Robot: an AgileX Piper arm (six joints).
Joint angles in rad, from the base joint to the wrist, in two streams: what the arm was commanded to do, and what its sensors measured. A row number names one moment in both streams.
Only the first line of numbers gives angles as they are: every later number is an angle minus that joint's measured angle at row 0.
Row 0, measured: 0.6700, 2.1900, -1.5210, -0.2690, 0.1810, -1.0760
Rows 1 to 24, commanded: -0.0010, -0.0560, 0.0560, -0.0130, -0.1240, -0.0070; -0.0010, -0.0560, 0.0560, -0.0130, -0.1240, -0.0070; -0.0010, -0.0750, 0.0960, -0.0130, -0.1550, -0.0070; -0.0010, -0.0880, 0.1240, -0.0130, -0.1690, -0.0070; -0.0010, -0.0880, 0.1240, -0.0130, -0.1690, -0.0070; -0.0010, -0.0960, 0.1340, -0.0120, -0.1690, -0.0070; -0.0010, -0.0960, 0.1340, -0.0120, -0.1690, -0.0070; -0.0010, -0.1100, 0.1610, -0.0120, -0.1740, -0.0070; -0.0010, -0.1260, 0.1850, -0.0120, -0.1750, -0.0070; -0.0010, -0.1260, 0.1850, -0.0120, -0.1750, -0.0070; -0.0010, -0.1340, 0.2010, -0.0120, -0.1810, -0.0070; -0.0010, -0.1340, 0.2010, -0.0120, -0.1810, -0.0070; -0.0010, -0.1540, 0.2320, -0.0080, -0.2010, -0.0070; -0.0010, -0.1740, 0.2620, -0.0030, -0.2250, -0.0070; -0.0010, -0.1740, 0.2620, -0.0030, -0.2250, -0.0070; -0.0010, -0.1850, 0.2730, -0.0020, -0.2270, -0.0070; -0.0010, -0.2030, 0.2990, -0.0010, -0.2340, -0.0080; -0.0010, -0.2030, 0.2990, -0.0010, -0.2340, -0.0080; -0.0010, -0.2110, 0.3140, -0.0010, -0.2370, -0.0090; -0.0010, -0.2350, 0.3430, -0.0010, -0.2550, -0.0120; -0.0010, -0.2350, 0.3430, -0.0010, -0.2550, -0.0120; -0.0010, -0.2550, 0.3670, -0.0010, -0.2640, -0.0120; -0.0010, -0.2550, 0.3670, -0.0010, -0.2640, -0.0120; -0.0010, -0.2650, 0.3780, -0.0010, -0.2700, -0.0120
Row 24, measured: 0.0140, -0.2120, 0.3580, -0.0170, -0.2140, -0.0250
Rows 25 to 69, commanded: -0.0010, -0.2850, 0.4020, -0.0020, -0.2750, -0.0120; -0.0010, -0.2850, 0.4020, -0.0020, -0.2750, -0.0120; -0.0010, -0.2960, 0.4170, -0.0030, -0.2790, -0.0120; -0.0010, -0.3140, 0.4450, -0.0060, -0.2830, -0.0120; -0.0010, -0.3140, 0.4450, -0.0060, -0.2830, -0.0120; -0.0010, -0.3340, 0.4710, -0.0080, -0.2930, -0.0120; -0.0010, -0.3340, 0.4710, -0.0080, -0.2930, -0.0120; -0.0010, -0.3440, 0.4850, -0.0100, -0.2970, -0.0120; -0.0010, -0.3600, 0.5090, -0.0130, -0.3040, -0.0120; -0.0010, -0.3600, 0.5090, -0.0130, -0.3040, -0.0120; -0.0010, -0.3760, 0.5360, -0.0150, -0.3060, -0.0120; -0.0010, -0.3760, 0.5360, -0.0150, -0.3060, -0.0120; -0.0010, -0.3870, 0.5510, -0.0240, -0.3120, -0.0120; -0.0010, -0.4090, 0.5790, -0.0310, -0.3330, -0.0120; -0.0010, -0.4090, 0.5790, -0.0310, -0.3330, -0.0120; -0.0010, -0.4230, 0.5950, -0.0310, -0.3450, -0.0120; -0.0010, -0.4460, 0.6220, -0.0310, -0.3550, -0.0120; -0.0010, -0.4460, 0.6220, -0.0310, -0.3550, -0.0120; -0.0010, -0.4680, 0.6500, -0.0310, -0.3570, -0.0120; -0.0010, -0.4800, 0.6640, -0.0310, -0.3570, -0.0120; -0.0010, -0.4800, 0.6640, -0.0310, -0.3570, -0.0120; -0.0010, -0.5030, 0.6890, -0.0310, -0.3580, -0.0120; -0.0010, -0.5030, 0.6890, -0.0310, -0.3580, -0.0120; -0.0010, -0.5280, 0.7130, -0.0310, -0.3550, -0.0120; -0.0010, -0.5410, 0.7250, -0.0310, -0.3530, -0.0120; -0.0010, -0.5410, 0.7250, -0.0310, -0.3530, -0.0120; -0.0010, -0.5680, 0.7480, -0.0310, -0.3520, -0.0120; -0.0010, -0.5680, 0.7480, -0.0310, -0.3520, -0.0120; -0.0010, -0.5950, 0.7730, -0.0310, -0.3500, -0.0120; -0.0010, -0.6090, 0.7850, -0.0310, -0.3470, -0.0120; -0.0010, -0.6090, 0.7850, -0.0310, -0.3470, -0.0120; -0.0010, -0.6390, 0.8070, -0.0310, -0.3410, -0.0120; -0.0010, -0.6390, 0.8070, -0.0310, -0.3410, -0.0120; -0.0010, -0.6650, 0.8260, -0.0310, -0.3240, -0.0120; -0.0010, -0.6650, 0.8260, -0.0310, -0.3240, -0.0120; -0.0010, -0.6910, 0.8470, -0.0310, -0.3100, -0.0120; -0.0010, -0.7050, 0.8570, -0.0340, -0.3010, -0.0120; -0.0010, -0.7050, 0.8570, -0.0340, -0.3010, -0.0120; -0.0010, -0.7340, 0.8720, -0.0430, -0.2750, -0.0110; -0.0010, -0.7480, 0.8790, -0.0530, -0.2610, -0.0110; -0.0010, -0.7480, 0.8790, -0.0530, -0.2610, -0.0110; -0.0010, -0.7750, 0.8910, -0.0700, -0.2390, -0.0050; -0.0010, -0.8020, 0.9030, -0.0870, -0.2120, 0.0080; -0.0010, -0.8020, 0.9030, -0.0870, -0.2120, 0.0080; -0.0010, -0.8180, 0.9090, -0.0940, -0.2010, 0.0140
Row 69, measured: 0.0030, -0.7650, 0.9040, -0.0610, -0.1690, -0.0080
